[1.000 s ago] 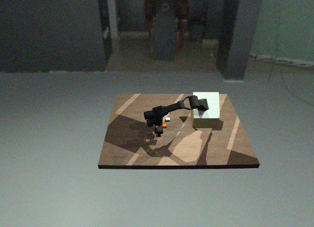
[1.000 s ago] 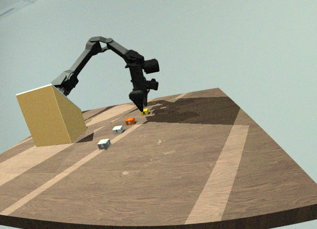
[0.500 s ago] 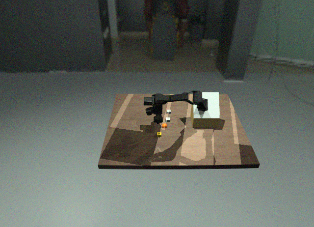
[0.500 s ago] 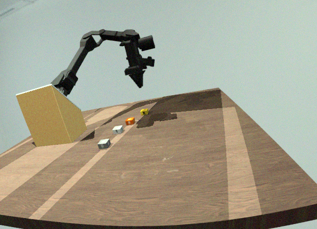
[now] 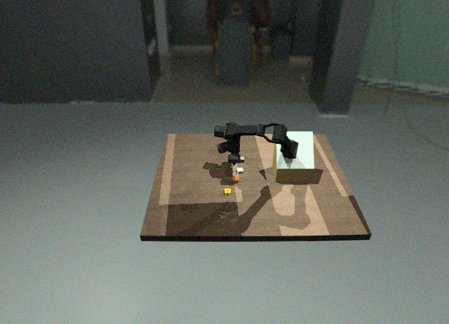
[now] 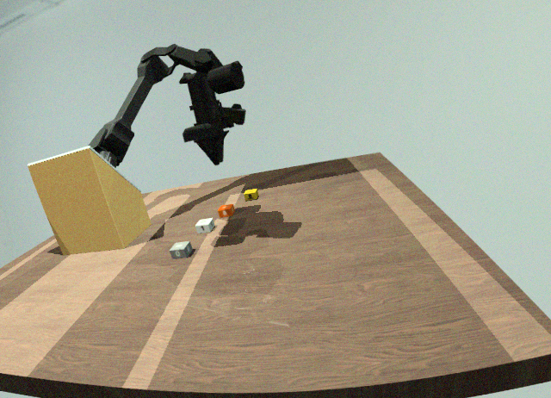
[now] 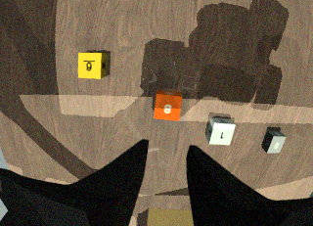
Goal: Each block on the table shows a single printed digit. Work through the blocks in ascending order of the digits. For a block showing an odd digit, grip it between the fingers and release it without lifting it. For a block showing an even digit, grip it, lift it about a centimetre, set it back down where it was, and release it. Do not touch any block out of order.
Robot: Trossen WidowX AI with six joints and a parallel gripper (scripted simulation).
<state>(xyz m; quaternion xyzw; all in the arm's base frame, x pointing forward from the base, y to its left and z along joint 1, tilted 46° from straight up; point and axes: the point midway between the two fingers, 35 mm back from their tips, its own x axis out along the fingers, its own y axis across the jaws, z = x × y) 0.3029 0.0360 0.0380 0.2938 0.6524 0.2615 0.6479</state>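
Right now the orange block is 12 cm below my gripper tip and 1 cm behind it. The rest, counted from my gripper tip: yellow block (12 cm below, 10 cm to the left, 4 cm ahead); then white block (12 cm below, 8 cm to the right, 4 cm behind); then grey block (20 cm to the right, 12 cm below, 6 cm behind).
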